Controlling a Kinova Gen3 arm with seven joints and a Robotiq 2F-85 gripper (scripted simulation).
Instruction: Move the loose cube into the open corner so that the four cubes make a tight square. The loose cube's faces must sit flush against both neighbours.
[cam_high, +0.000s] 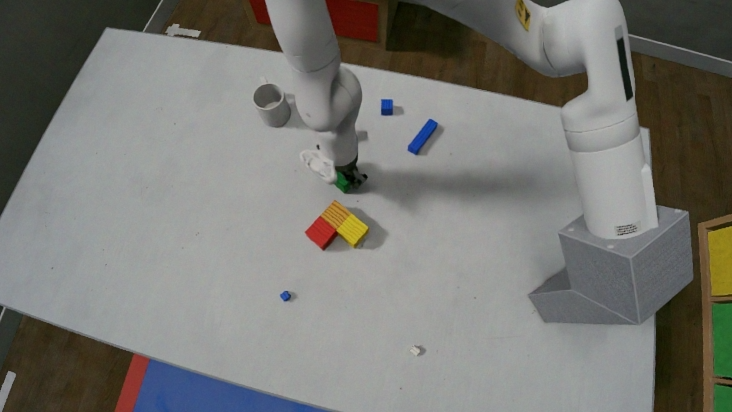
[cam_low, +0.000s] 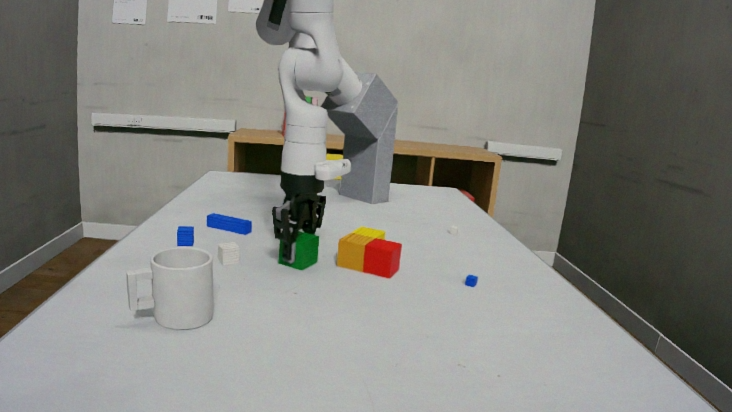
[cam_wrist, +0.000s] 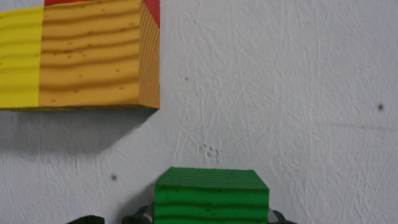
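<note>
Right now the yellow cube is 2 cm behind my hand and 14 cm to the left of it. Also, from my hand: small white cube (2 cm behind, 12 cm to the right, 1 cm below); green cube (right at my hand); orange cube (2 cm ahead, 10 cm to the left).
</note>
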